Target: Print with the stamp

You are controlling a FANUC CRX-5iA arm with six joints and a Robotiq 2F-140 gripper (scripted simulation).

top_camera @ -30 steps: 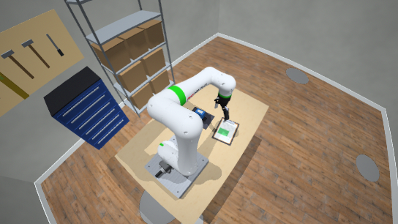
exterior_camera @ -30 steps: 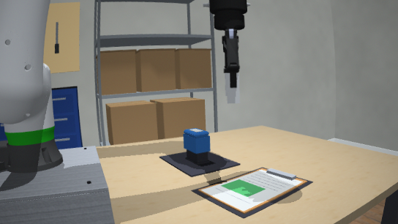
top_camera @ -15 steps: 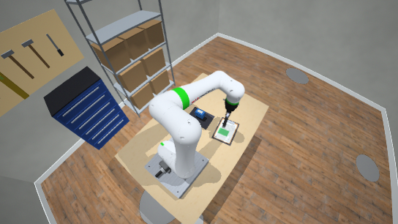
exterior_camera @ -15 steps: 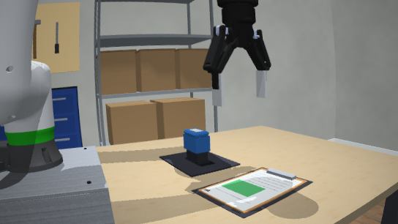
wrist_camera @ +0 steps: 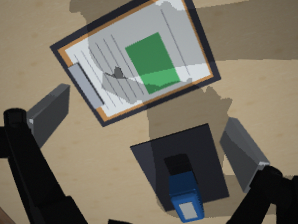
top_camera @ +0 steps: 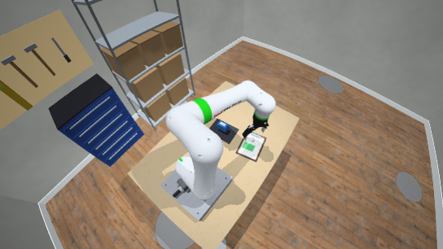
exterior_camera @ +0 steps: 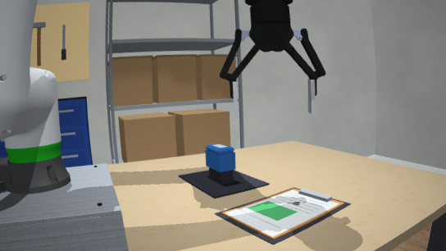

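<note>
My hand is 28 cm to the right of the blue stamp, 17 cm above it and 2 cm past it. Also, from my hand: dark mat (28 cm to the left, 22 cm below, 2 cm behind); form (22 cm below, 5 cm ahead, 2 cm to the left).
</note>
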